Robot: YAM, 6 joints.
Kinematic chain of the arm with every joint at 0, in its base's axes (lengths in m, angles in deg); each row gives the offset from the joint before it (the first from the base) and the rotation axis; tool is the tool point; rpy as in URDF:
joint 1: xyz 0 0 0.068 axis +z
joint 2: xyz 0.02 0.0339 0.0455 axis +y
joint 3: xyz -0.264 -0.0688 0 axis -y
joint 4: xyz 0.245 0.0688 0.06 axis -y
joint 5: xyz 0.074 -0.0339 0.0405 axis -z
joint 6: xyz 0.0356 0 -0.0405 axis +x
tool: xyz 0 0 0 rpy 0 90 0
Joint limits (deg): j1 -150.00..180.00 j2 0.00..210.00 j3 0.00..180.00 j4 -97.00..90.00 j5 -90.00..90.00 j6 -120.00..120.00
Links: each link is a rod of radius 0.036 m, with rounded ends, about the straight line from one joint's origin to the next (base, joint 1, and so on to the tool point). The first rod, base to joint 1, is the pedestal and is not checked.
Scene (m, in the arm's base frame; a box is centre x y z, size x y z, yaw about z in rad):
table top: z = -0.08
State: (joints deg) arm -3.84 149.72 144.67 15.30 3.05 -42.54
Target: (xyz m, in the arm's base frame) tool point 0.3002 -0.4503 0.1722
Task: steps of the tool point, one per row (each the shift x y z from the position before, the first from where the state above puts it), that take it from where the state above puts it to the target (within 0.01 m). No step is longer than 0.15 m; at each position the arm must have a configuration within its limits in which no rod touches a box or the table.
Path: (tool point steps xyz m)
1: -0.0296 -0.1339 -0.0329
2: -0.0655 -0.1191 -0.0337
3: -0.0944 -0.0937 -0.0333
4: -0.1139 -0.0612 -0.0322

